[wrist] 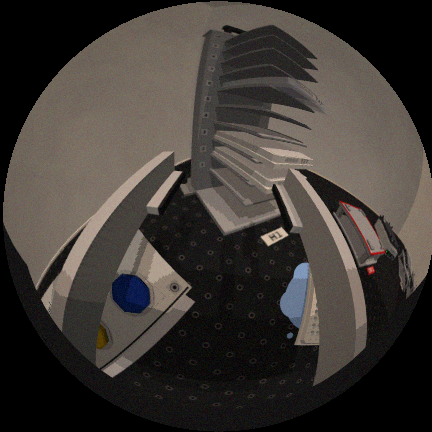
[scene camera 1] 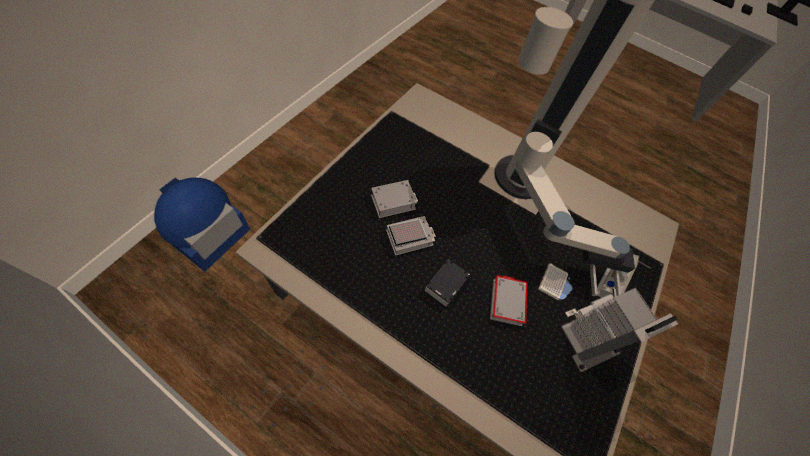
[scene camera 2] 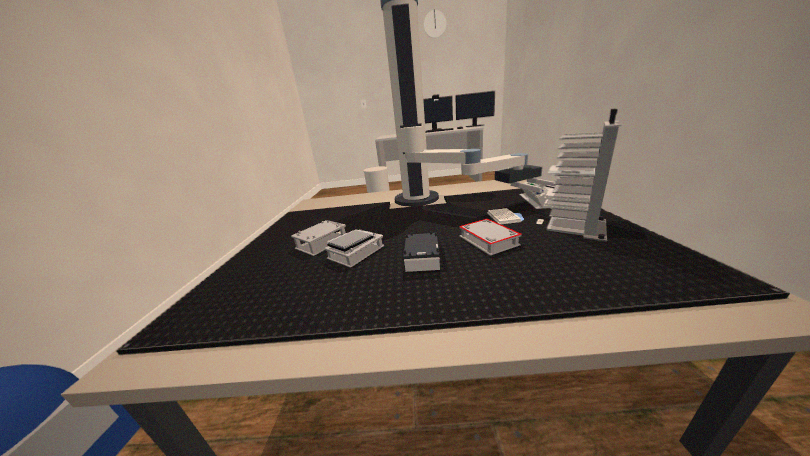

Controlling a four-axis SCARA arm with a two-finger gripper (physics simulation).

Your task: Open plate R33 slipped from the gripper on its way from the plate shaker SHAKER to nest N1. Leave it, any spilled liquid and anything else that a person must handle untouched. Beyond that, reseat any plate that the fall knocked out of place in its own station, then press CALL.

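Places are measured from the arm's base along level axes (x ahead, y left, z up), in millimetres.
Pixels of known places: gripper, between the fingertips: (wrist: 230, 168) (scene camera 2: 549, 187); arm's base, origin of its link: (scene camera 1: 519, 177) (scene camera 2: 416, 199).
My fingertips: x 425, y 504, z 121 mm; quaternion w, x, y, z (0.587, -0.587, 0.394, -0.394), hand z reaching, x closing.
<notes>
Ahead of a thing's pixels: the offset from my fingertips to its top centre. "*": to the spot under its first point.
Open plate R33 {94 mm down, 8 mm back, 170 mm right} (scene camera 1: 553, 279) (scene camera 2: 503, 214) (wrist: 311, 327) lies on the mat, with a blue liquid spill {107 mm down, 6 mm back, 141 mm right} (scene camera 1: 565, 291) (scene camera 2: 519, 217) (wrist: 294, 300) beside and touching it. My gripper (scene camera 1: 612, 276) (wrist: 230, 168) is shut and empty, its two fingers still standing apart. It hangs over the button panel {* 47 mm down, 68 mm back, 12 mm left} (wrist: 161, 267), whose blue CALL button {33 mm down, 97 mm back, 15 mm left} (scene camera 1: 611, 283) (wrist: 131, 293) shows beside the left finger in the wrist view. A yellow button {33 mm down, 147 mm back, 20 mm left} (wrist: 102, 336) is partly hidden by that finger. A pinkish plate {40 mm down, 182 mm ahead, 752 mm right} (scene camera 1: 409, 232) (scene camera 2: 352, 240) sits on a white station; its exact seating is too small to tell.
The plate hotel (scene camera 2: 601, 181) (wrist: 202, 115) holds several plates beside the H1 label {* 106 mm down, 68 mm ahead, 61 mm right} (wrist: 275, 236). A red-edged station {62 mm down, 180 mm ahead, 289 mm right} (scene camera 1: 510, 300) (scene camera 2: 490, 232) (wrist: 361, 227), a dark-topped block {* 53 mm down, 269 mm ahead, 519 mm right} (scene camera 1: 447, 281) (scene camera 2: 421, 246) and another white station {42 mm down, 70 mm ahead, 896 mm right} (scene camera 1: 393, 197) (scene camera 2: 319, 232) stand on the mat.
</notes>
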